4 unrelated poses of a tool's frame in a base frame.
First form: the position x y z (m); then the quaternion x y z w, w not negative.
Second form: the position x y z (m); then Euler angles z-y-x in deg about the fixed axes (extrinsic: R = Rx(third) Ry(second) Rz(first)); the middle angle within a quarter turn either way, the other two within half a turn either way. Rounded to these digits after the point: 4 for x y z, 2 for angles.
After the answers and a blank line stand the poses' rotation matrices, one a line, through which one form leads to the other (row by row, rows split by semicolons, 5 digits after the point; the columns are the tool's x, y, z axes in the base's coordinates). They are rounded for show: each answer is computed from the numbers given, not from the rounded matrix.
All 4 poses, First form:
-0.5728 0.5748 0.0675 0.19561 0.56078 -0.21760 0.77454
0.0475 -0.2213 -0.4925 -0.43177 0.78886 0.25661 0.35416
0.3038 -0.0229 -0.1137 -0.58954 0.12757 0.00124 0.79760
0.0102 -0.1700 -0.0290 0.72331 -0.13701 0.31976 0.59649
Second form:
-0.5728 0.5748 0.0675 -63.59 51.59 61.70
0.0475 -0.2213 -0.4925 113.56 19.70 -130.98
0.3038 -0.0229 -0.1137 8.95 11.66 -73.85
0.0102 -0.1700 -0.0290 37.41 17.40 95.04

0.27635 0.55647 0.78356; -0.11769 0.82877 -0.54707; -0.95382 0.05896 0.29452
-0.37629 -0.86297 0.33717; -0.49945 0.49545 0.71069; -0.78036 0.09903 -0.61745
0.96745 -0.15239 0.20204; -0.14844 0.30488 0.94075; -0.20496 -0.94012 0.27234
0.75796 -0.57967 0.29912; 0.18327 -0.25085 -0.95052; 0.62602 0.77528 -0.08390

